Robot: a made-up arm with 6 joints. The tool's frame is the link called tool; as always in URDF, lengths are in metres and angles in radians. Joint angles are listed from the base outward.
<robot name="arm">
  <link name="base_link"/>
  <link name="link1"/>
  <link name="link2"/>
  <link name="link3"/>
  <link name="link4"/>
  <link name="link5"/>
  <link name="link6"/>
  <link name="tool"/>
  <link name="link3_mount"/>
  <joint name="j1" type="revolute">
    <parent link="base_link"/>
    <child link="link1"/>
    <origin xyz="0 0 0.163" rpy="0 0 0"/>
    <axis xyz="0 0 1"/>
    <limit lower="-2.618" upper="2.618"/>
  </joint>
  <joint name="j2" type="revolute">
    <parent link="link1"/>
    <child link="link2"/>
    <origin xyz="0 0 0" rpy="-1.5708 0 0"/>
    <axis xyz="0 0 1"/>
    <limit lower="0" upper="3.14"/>
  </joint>
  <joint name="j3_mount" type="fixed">
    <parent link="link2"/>
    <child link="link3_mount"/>
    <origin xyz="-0.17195 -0.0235 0" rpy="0 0 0"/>
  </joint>
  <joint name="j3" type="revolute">
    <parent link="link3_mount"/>
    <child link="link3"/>
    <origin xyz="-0.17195 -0.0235 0" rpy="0 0 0"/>
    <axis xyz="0 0 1"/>
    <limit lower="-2.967" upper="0"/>
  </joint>
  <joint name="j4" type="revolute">
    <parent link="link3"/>
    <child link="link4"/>
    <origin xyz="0.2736 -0.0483 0" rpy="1.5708 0 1.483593"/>
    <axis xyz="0 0 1"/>
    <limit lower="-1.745" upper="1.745"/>
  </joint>
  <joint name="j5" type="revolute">
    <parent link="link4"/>
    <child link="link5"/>
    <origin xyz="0 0 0" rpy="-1.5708 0 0"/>
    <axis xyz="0 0 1"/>
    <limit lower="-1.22" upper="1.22"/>
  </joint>
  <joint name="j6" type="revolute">
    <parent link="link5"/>
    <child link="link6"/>
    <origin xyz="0.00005 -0.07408 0" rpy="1.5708 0 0"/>
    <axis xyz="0 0 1"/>
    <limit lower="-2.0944" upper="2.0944"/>
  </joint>
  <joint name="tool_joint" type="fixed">
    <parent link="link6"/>
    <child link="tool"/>
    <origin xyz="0 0 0" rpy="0 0 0"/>
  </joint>
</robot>
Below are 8 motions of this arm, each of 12 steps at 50 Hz.
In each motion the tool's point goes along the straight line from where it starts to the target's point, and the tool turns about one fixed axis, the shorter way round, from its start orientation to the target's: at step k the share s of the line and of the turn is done. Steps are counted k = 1, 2, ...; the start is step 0. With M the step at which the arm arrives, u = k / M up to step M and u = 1 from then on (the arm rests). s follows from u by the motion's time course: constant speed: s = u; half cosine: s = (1 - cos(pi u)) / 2; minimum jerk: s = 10 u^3 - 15 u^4 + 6 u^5.
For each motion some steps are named. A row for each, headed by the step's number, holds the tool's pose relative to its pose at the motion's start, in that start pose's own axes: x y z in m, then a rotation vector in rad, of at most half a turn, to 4 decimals.
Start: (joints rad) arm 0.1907 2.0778 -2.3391 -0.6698 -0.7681 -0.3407
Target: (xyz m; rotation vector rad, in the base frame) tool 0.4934 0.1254 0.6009 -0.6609 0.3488 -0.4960
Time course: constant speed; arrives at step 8
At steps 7, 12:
7: 0.0099 0.0114 -0.0046 -0.0152 0.0542 0.0314
12: 0.0114 0.0131 -0.0053 -0.0174 0.0619 0.0359

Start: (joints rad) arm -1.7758 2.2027 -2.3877 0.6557 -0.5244 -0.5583
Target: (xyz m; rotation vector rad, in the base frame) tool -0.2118 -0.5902 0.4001 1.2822 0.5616 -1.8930
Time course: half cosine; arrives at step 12
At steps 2, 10, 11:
2: 0.0107 -0.0055 -0.0019 0.0074 0.0160 -0.0172
10: 0.1487 -0.0761 -0.0263 0.1034 0.2231 -0.2397
11: 0.1567 -0.0802 -0.0278 0.1089 0.2351 -0.2525

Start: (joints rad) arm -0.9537 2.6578 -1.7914 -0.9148 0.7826 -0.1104
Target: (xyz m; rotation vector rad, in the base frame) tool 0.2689 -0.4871 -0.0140 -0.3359 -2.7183 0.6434
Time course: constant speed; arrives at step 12
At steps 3, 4, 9, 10, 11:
3: 0.0001 0.0054 0.0146 -0.0251 0.0100 0.0116
4: 0.0001 0.0072 0.0195 -0.0335 0.0133 0.0155
9: 0.0003 0.0162 0.0438 -0.0753 0.0299 0.0349
10: 0.0003 0.0180 0.0487 -0.0837 0.0332 0.0387
11: 0.0004 0.0198 0.0536 -0.0921 0.0365 0.0426

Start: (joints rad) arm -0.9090 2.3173 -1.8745 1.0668 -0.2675 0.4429
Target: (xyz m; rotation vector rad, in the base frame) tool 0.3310 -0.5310 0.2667 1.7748 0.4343 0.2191
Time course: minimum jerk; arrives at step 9
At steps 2, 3, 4, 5, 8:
2: -0.0030 -0.0020 0.0025 0.0027 -0.0017 0.0039
3: -0.0084 -0.0055 0.0068 0.0075 -0.0048 0.0106
4: -0.0158 -0.0103 0.0128 0.0142 -0.0091 0.0201
5: -0.0241 -0.0157 0.0195 0.0215 -0.0138 0.0306
8: -0.0394 -0.0258 0.0319 0.0353 -0.0226 0.0502

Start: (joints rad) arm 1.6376 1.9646 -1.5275 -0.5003 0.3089 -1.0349
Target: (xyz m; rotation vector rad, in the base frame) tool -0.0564 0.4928 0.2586 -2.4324 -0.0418 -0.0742
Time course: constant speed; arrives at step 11
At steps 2, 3, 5, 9, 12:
2: -0.0066 0.0144 0.0073 -0.0440 -0.0097 -0.0150
3: -0.0099 0.0215 0.0110 -0.0660 -0.0146 -0.0226
5: -0.0164 0.0359 0.0183 -0.1100 -0.0243 -0.0376
9: -0.0296 0.0646 0.0329 -0.1980 -0.0437 -0.0677
12: -0.0362 0.0790 0.0402 -0.2421 -0.0534 -0.0827

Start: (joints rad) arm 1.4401 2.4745 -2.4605 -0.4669 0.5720 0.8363
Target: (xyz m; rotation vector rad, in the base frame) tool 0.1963 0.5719 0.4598 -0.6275 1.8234 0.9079
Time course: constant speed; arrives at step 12
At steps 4, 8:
4: -0.0403 -0.0255 -0.0201 0.0351 -0.0739 0.0225
8: -0.0805 -0.0510 -0.0402 0.0701 -0.1478 0.0449

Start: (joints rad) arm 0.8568 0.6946 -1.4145 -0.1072 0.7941 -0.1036
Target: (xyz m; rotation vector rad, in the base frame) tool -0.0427 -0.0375 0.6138 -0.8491 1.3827 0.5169
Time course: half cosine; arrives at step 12
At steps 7, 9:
7: 0.0128 0.0074 -0.0447 -0.0695 0.0139 -0.0252
9: 0.0174 0.0101 -0.0607 -0.0942 0.0188 -0.0341

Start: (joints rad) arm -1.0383 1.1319 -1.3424 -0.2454 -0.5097 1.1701
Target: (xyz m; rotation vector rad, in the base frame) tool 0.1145 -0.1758 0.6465 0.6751 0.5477 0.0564
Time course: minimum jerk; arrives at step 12
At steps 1, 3, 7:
1: 0.0000 0.0000 0.0000 0.0003 0.0003 0.0005
3: 0.0004 -0.0005 0.0000 0.0063 0.0063 0.0095
7: 0.0027 -0.0031 -0.0002 0.0399 0.0397 0.0599

